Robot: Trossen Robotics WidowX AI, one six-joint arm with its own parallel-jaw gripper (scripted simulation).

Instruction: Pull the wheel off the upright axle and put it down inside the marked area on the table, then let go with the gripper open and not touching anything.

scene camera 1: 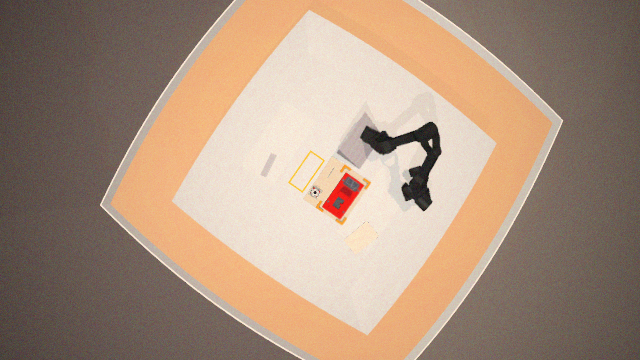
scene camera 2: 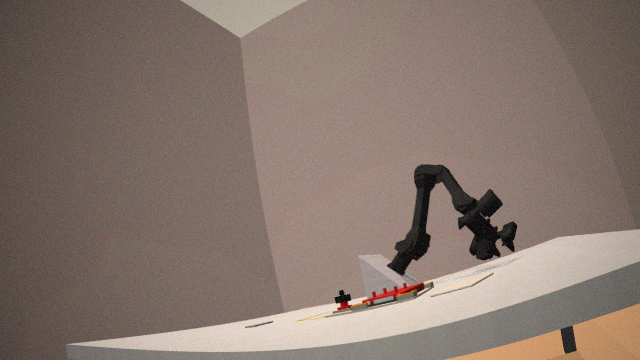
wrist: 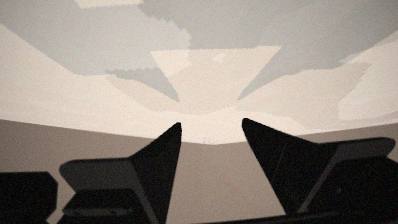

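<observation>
A red plate [scene camera 1: 348, 188] is present; in the wrist view it is out of frame. My gripper [scene camera 2: 507, 253], visible also at my gripper [wrist: 211, 124], is open and holds nothing.
</observation>
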